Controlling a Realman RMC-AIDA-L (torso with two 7-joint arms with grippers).
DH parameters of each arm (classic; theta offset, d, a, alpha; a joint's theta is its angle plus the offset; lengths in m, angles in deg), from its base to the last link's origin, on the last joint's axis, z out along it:
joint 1: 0 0.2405 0 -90
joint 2: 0 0 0 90
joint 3: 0 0.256 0 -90
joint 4: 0 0 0 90
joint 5: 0 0.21 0 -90
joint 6: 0 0 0 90
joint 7: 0 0.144 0 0
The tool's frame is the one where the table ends.
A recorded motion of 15 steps. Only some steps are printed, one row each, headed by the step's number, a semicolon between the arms.
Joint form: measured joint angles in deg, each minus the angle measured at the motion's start. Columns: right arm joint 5, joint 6, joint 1, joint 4, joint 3, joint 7, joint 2; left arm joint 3, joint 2, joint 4, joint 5, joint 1, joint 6, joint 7.
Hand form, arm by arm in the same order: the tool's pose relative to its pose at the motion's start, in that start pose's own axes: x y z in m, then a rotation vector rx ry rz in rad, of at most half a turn. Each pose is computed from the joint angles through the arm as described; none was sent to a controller.
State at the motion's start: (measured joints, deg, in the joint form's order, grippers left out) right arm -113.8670 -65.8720 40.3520 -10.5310 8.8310 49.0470 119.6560; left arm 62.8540 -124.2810 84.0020 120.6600 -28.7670 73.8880 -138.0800
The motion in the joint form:
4: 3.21 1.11 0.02 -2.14 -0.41 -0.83 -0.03; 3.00 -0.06 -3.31 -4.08 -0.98 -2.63 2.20
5: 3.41 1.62 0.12 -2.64 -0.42 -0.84 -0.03; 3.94 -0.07 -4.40 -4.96 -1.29 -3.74 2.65
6: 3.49 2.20 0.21 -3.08 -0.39 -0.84 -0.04; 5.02 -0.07 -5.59 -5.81 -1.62 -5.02 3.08
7: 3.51 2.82 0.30 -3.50 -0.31 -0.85 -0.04; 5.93 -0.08 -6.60 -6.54 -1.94 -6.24 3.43
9: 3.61 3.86 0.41 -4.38 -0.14 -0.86 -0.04; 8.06 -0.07 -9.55 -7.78 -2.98 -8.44 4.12
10: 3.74 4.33 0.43 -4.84 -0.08 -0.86 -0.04; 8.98 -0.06 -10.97 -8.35 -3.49 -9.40 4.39
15: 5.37 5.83 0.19 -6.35 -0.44 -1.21 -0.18; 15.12 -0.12 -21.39 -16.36 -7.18 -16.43 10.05
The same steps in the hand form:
4: -0.0085 -0.0148 -0.0029 0.0632 -0.0234 -0.0265; 0.0009 0.0112 0.0172 -0.0675 0.0210 0.0079
5: -0.0097 -0.0177 -0.0031 0.0752 -0.0211 -0.0330; 0.0007 0.0134 0.0225 -0.0791 0.0256 0.0065
6: -0.0105 -0.0205 -0.0033 0.0870 -0.0169 -0.0389; 0.0001 0.0156 0.0284 -0.0893 0.0291 0.0046
7: -0.0111 -0.0232 -0.0035 0.0991 -0.0120 -0.0446; -0.0001 0.0173 0.0334 -0.0962 0.0337 0.0026
9: -0.0126 -0.0287 -0.0046 0.1229 -0.0048 -0.0552; -0.0037 0.0216 0.0465 -0.1158 0.0249 -0.0047
10: -0.0134 -0.0316 -0.0054 0.1354 -0.0023 -0.0602; -0.0057 0.0234 0.0524 -0.1240 0.0196 -0.0098
15: -0.0175 -0.0434 -0.0103 0.1860 -0.0024 -0.0783; -0.0176 0.0386 0.0900 -0.1931 0.0219 -0.0287

